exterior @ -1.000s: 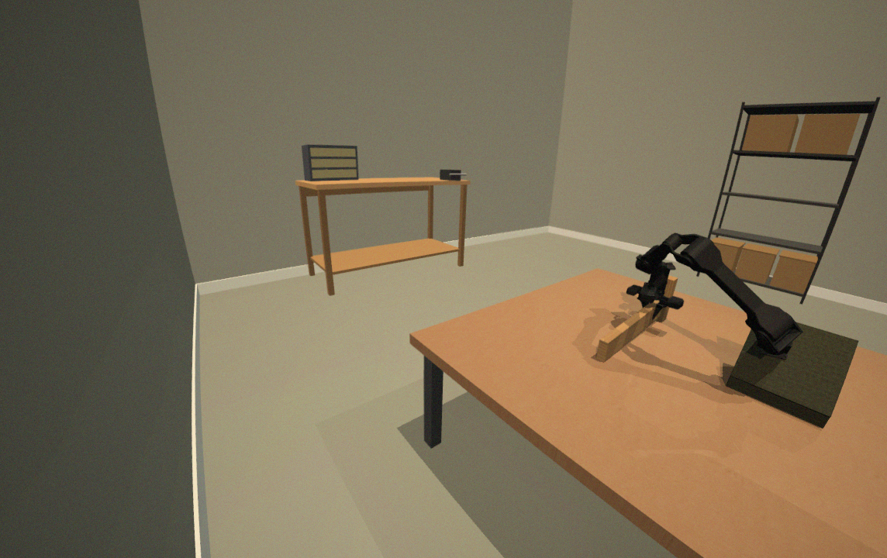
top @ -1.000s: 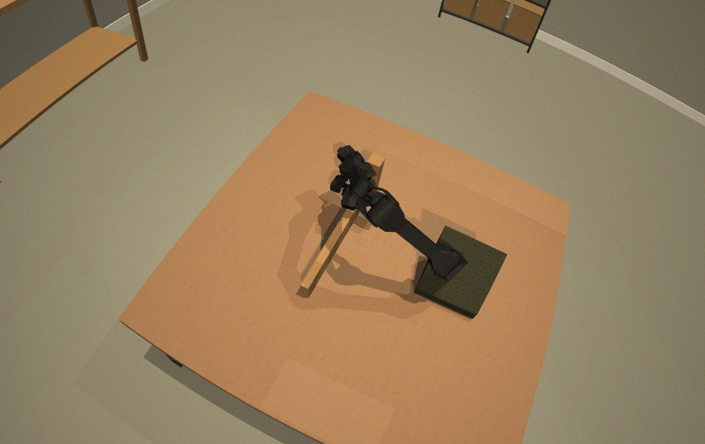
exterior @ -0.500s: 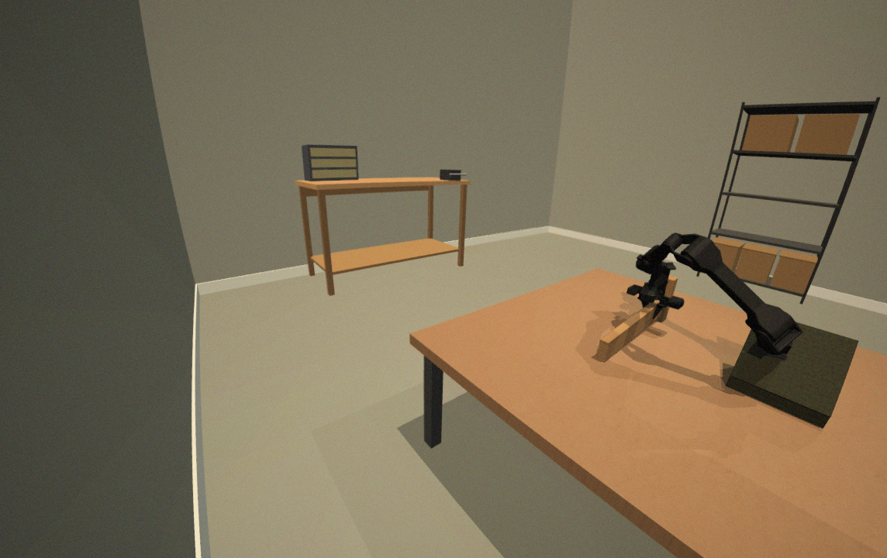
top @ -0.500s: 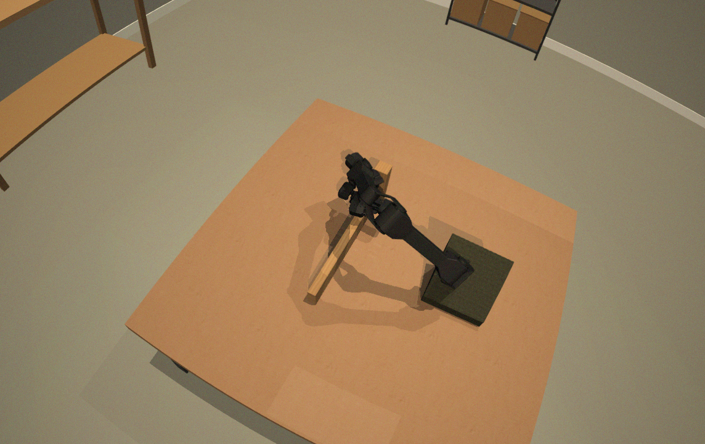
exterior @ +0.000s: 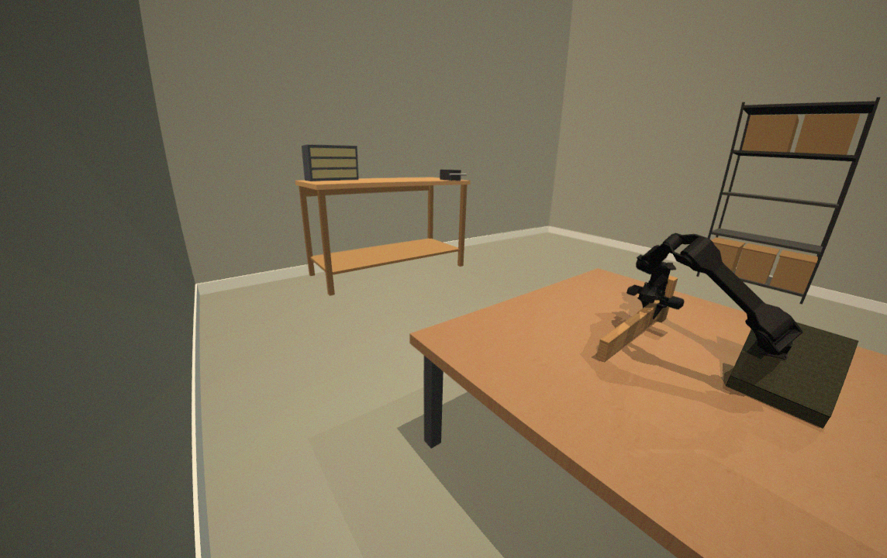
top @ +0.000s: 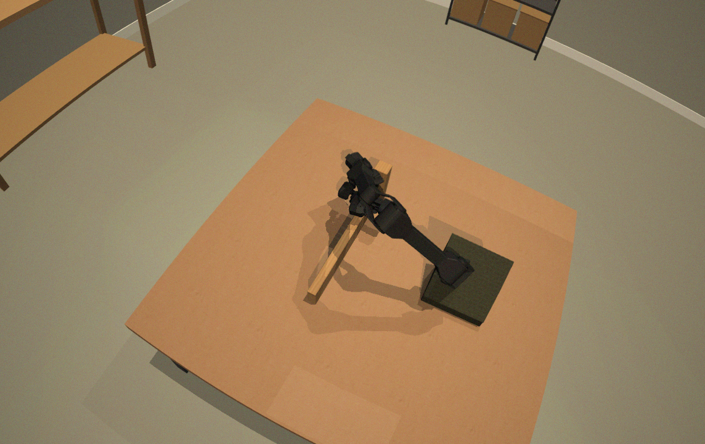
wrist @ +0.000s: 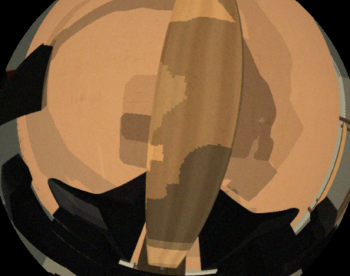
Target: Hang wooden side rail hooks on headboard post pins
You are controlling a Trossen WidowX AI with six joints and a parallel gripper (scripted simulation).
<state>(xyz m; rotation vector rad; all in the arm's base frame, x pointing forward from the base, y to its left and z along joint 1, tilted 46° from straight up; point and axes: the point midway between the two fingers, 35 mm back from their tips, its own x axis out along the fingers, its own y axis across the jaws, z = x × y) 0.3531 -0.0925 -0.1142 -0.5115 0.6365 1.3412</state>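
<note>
Right now my gripper tip is 110 mm to the left of the wooden headboard post, 40 mm below it and 10 mm past it.
</note>
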